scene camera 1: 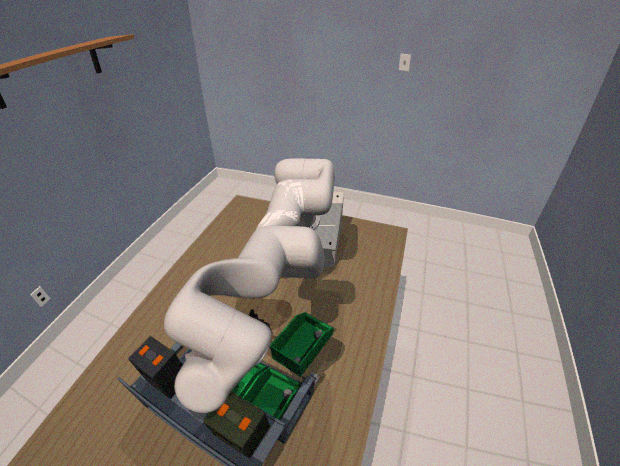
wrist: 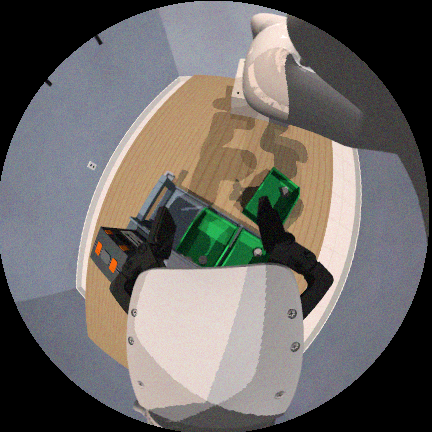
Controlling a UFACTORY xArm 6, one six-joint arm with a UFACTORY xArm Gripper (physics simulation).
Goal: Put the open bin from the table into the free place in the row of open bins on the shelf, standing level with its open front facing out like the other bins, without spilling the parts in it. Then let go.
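Pixels of known places: gripper, fingertip midpoint: (wrist: pixel 213 211); arm's base, origin of the base link: (scene camera 1: pixel 303 218).
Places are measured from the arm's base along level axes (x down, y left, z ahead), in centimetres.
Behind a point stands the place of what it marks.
Observation:
The open green bin (scene camera 1: pixel 300 341) {x 13.3, y 17.7, z 38.9 cm} (wrist: pixel 277 194) {x 13.2, y 20.6, z 36.9 cm} stands on the wooden table beside the grey-blue shelf (scene camera 1: pixel 300 403) {x 5.2, y 27.5, z 58.4 cm}, with small grey parts inside. Two more green open bins stand side by side on the shelf; one bin (wrist: pixel 207 236) {x 12.6, y 7.7, z 57.9 cm} and its neighbour (wrist: pixel 242 248) {x 12.6, y 17.9, z 56.3 cm} show in the wrist view. Beside them a bare stretch of shelf board (wrist: pixel 183 206) {x 12.9, y -2.8, z 53.8 cm} shows, toward the dark box. My gripper (wrist: pixel 213 211) {x -13.2, y 9.4, z 54.0 cm} is open and empty, its black fingers spread above the shelf bins, the right finger overlapping part of the table bin in the wrist view. The arm mostly hides the gripper in the scene view.
A dark box with orange clips (scene camera 1: pixel 152 371) {x -8.6, y -0.9, z 71.4 cm} (wrist: pixel 106 256) {x -8.8, y -3.5, z 68.5 cm} stands at the shelf's left end. An olive-dark box with orange clips (scene camera 1: pixel 233 415) {x -6.3, y 18.9, z 70.2 cm} stands near its other end. The arm's white base plate (scene camera 1: pixel 328 233) {x 2.0, y 10.8, z 1.8 cm} is at the table's back. A wooden rail (scene camera 1: pixel 65 52) is on the left wall.

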